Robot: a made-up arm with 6 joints.
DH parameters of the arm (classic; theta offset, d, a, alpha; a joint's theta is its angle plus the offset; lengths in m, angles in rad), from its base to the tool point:
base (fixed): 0.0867 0 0.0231 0
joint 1: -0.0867 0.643 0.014 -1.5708
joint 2: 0.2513 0 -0.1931 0
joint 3: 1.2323 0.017 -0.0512 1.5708
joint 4: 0 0.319 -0.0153 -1.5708
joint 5: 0 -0.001 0.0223 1.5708
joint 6: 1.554 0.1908 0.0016 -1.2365
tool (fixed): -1.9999 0.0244 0 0
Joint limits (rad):
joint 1: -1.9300..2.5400
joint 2: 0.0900..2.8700
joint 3: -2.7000..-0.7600
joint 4: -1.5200..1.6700
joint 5: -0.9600..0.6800
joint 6: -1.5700..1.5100
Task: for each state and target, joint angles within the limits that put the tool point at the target. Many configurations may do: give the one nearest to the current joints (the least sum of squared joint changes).
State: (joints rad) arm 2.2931 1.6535 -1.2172 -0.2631 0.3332 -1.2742
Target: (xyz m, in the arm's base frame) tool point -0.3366 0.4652 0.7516
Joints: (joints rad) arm 2.1841 1.6687 -1.4239 -0.2642 0.1924 -1.2593
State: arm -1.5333 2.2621 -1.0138 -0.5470 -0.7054 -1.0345
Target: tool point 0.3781 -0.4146 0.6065
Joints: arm -1.1310 1.7973 -0.8924 -0.7129 -0.9600 -1.0091
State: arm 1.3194 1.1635 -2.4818 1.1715 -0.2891 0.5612
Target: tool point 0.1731 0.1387 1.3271
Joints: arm 0.9607 1.4819 -2.5293 1.0969 -0.2531 0.5527
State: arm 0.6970 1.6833 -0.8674 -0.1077 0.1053 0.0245
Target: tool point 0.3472 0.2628 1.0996
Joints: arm 0.6287 1.0713 -1.3676 -0.0986 -0.0743 0.0323
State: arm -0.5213 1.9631 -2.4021 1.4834 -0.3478 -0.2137
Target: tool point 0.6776 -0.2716 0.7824
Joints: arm -0.3662 2.5108 -2.4319 1.4254 -0.1245 -0.2560
